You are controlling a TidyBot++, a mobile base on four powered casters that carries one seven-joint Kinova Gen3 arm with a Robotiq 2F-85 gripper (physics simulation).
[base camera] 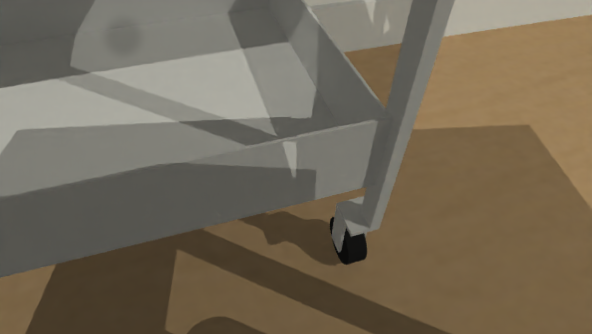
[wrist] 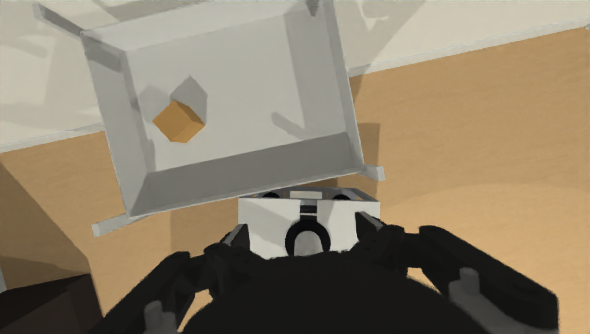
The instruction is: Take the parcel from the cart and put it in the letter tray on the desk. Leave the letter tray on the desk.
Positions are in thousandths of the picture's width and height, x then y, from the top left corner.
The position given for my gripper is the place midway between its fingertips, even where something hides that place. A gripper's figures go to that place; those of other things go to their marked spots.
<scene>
My gripper (wrist: 513,687): 0.17 m from the lens. A brown parcel (wrist: 303,367): 0.42 m from the lens. A cart (wrist: 464,274): 0.43 m from the lens.
</scene>
